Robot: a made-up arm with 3 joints. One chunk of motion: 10 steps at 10 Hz.
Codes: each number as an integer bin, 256 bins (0 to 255) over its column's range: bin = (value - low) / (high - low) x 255, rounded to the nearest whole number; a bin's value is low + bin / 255 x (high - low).
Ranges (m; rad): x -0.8..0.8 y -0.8..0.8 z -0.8..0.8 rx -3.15..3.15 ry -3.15..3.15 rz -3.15..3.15
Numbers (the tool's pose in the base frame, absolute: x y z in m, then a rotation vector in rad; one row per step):
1: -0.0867 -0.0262 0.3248 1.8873 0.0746 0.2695
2: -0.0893 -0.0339 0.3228 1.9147 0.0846 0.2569
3: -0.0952 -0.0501 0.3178 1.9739 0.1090 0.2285
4: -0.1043 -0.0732 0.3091 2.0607 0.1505 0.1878
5: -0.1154 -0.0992 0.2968 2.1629 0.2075 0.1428
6: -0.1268 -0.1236 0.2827 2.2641 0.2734 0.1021
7: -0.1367 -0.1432 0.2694 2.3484 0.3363 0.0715
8: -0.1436 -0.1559 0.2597 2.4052 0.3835 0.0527
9: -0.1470 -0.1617 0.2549 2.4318 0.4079 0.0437
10: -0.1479 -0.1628 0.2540 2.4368 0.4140 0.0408
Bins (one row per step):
1: 114 123 179 204 131 138
2: 113 122 179 205 131 138
3: 112 120 178 207 132 137
4: 111 116 177 211 134 135
5: 109 112 175 215 136 133
6: 107 108 173 219 139 132
7: 106 105 170 223 141 130
8: 105 103 169 225 143 130
9: 104 102 168 226 144 129
10: 104 102 168 226 144 129

